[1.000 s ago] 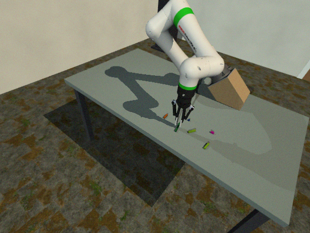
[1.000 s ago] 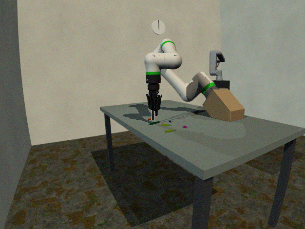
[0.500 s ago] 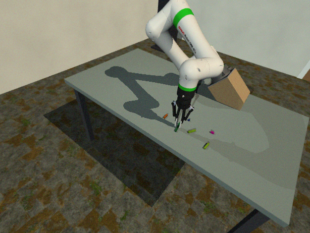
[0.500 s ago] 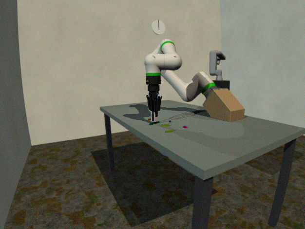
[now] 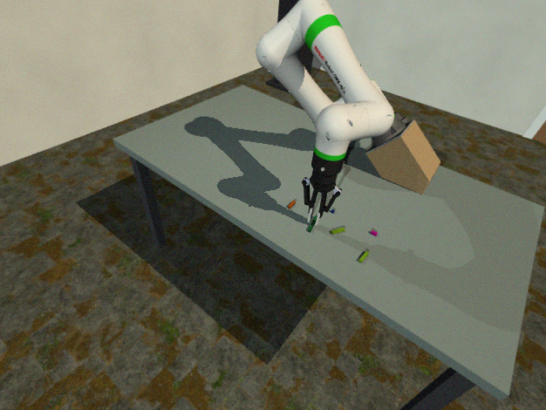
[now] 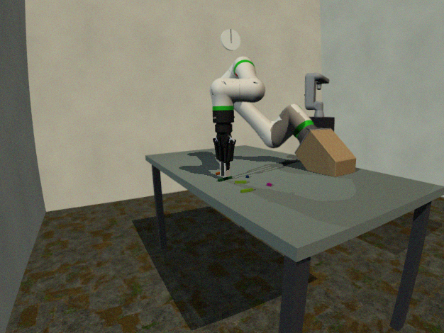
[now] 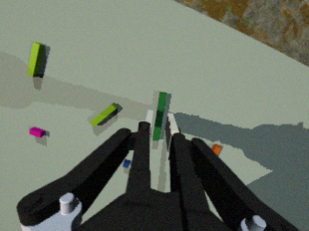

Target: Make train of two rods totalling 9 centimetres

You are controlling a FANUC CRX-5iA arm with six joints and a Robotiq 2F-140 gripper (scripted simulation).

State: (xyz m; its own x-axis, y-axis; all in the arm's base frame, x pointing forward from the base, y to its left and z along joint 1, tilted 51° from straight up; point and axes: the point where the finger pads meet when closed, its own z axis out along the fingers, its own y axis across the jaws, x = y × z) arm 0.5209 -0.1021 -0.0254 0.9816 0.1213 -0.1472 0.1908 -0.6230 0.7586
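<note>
The green rod lies 50 mm below my hand. The rest, counted from my hand: orange rod (110 mm to the right, 50 mm below, 40 mm behind); magenta rod (190 mm to the left, 100 mm behind, 50 mm below); blue rod (100 mm behind, 50 mm below, 30 mm to the left).
</note>
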